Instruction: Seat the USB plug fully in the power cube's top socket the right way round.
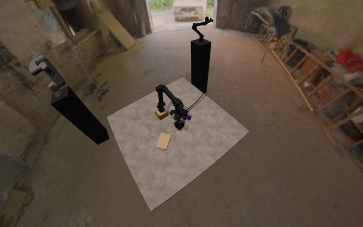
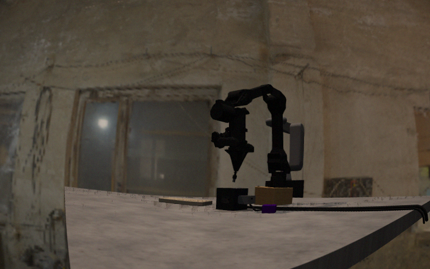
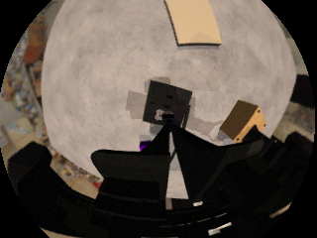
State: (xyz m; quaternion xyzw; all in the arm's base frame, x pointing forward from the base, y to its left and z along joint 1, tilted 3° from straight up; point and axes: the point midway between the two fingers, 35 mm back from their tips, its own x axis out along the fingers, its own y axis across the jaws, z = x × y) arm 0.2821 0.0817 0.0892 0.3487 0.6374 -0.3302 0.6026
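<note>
The USB plug is 20 mm below my gripper tip. The rest, counted from my gripper tip: purple block: 30 mm behind, 150 mm to the left, 120 mm below; then flat tan board: 70 mm ahead, 260 mm to the right, 130 mm below.
</note>
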